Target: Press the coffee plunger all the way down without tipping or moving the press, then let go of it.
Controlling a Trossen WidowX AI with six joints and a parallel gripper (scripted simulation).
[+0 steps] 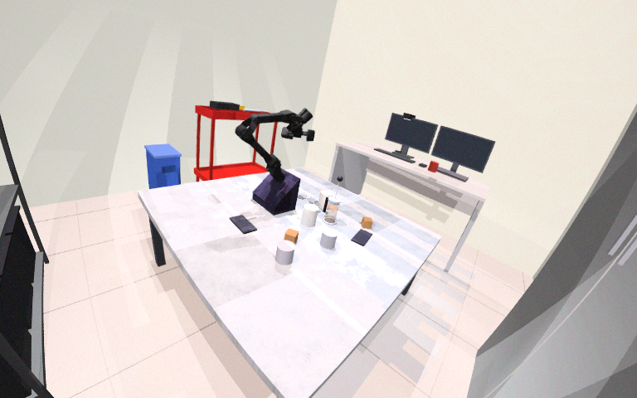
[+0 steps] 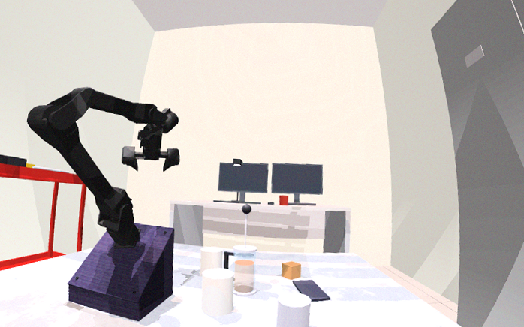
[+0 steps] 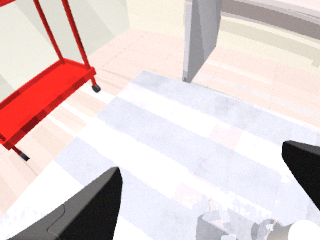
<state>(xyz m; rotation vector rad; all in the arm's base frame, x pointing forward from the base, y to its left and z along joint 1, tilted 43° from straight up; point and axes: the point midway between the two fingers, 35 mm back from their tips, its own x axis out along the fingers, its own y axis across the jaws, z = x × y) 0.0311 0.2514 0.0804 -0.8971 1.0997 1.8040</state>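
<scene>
The glass coffee press lies 340 mm ahead of my gripper tip, 240 mm below it and 80 mm to the right of it.
</scene>
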